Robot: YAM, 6 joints.
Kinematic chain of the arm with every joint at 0, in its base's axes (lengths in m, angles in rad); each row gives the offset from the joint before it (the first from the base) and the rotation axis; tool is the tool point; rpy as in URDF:
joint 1: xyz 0 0 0.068 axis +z
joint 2: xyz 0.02 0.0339 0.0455 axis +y
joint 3: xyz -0.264 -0.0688 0 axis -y
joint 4: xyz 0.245 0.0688 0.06 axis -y
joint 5: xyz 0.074 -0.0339 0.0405 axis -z
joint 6: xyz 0.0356 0 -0.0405 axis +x
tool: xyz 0 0 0 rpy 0 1.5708 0
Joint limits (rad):
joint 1: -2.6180..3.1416
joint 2: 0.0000..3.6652
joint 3: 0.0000..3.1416
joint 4: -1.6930..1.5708
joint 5: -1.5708..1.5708
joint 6: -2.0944..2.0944
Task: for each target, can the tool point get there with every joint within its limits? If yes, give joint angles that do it. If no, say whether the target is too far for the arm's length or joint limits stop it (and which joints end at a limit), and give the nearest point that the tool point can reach.
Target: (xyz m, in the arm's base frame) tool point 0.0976 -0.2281 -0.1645
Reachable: yes | joints -1.3058 3.0489 0.8831 1.2485 -1.3132 0.7078
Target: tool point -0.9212 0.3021 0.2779
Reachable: no: too far | nearest point -0.6050 0.1984 0.2203 | short by 0.338 m
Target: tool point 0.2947 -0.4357 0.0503
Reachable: yes | joints -1.0227 2.7054 1.6195 1.2271 -0.7596 1.7019
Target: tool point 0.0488 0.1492 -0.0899
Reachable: yes | joints 1.4749 2.6867 0.5697 0.2050 1.2948 0.8402
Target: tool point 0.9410 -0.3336 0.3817
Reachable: no: too far | nearest point 0.5877 -0.2084 0.2790 | short by 0.389 m
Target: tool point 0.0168 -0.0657 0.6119
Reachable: yes | joints 1.6660 0.7291 1.9428 -0.4839 0.3000 -1.7387
